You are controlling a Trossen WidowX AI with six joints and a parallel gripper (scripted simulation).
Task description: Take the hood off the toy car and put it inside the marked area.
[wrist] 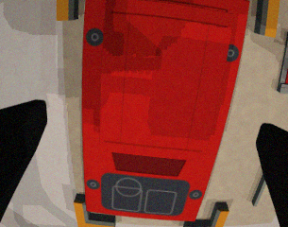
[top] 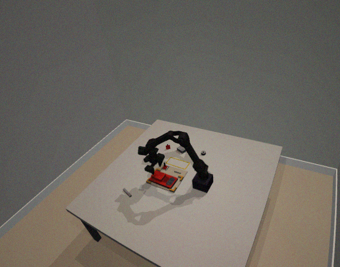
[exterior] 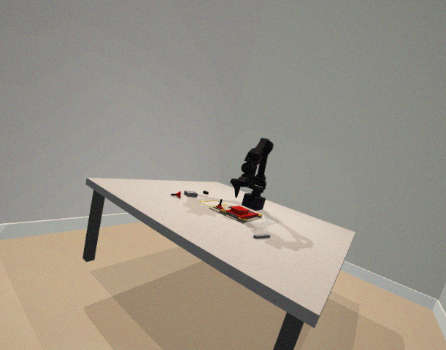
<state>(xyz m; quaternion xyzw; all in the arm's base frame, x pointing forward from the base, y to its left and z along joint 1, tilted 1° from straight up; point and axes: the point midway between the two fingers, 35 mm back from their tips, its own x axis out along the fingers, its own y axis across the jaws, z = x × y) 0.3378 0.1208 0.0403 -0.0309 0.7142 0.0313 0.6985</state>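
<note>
The hood is 60 mm below my gripper tip. The rest, counted from my gripper tip: grey bar: 120 mm ahead, 230 mm to the left, 90 mm below.
</note>
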